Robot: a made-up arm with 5 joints. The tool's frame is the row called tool.
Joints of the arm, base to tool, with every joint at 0 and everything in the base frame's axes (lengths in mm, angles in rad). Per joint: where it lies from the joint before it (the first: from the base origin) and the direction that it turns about. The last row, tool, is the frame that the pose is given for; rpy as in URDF.
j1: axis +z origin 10.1 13 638.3
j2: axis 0 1 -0.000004 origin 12.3 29.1 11.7
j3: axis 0 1 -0.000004 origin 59.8 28.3 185.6
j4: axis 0 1 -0.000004 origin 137.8 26.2 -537.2
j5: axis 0 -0.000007 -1 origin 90.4 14.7 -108
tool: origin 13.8 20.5 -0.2 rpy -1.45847 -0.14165 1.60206
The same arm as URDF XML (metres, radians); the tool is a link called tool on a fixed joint. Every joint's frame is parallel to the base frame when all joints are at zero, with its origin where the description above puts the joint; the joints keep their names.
<robot name="arm">
  <joint name="tool_joint" type="fixed">
    <parent link="link5"/>
    <child link="tool"/>
    <origin xyz="0.0138 0.0205 -0.0002" rpy="-1.4585 -0.1416 1.6021"/>
  </joint>
  <joint name="j5" type="continuous">
    <parent link="link4"/>
    <child link="link5"/>
    <origin xyz="0.0904 0.0147 -0.108" rpy="0 0 0"/>
    <axis xyz="0 0 -1"/>
  </joint>
  <joint name="j4" type="continuous">
    <parent link="link3"/>
    <child link="link4"/>
    <origin xyz="0.1378 0.0262 -0.5372" rpy="0 0 0"/>
    <axis xyz="0 1 0"/>
  </joint>
  <joint name="j3" type="continuous">
    <parent link="link2"/>
    <child link="link3"/>
    <origin xyz="0.0598 0.0283 0.1856" rpy="0 0 0"/>
    <axis xyz="0 1 0"/>
  </joint>
  <joint name="j2" type="continuous">
    <parent link="link1"/>
    <child link="link2"/>
    <origin xyz="0.0123 0.0291 0.0117" rpy="0 0 0"/>
    <axis xyz="0 1 0"/>
  </joint>
  <joint name="j1" type="continuous">
    <parent link="base_link"/>
    <child link="link1"/>
    <origin xyz="0.0101 0.013 0.6383" rpy="0 0 0"/>
    <axis xyz="0 0 1"/>
  </joint>
  <link name="base_link"/>
  <link name="link1"/>
  <link name="link2"/>
  <link name="link3"/>
  <link name="link4"/>
  <link name="link5"/>
  <link name="tool"/>
</robot>

